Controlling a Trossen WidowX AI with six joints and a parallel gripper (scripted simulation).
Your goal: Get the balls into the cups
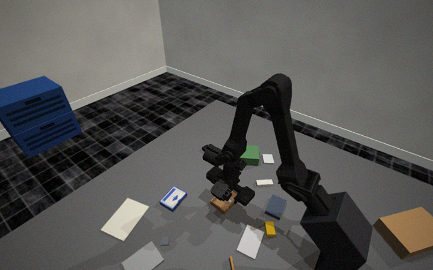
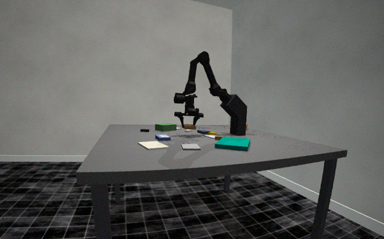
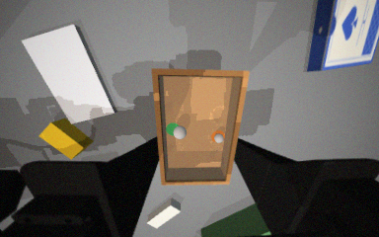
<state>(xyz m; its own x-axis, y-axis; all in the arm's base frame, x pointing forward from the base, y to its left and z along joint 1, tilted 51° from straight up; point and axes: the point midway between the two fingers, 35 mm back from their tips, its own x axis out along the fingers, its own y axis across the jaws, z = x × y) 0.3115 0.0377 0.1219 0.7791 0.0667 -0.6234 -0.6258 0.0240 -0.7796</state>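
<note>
Now: hand 3 cm above the wooden puzzle and 1 cm to the right of it. Also, from my hand: slate-blue block 14 cm behind, 13 cm to the right, 8 cm below; yellow block 18 cm behind, 8 cm below, 3 cm to the right; white sheet 16 cm behind, 9 cm below, 5 cm to the left.
</note>
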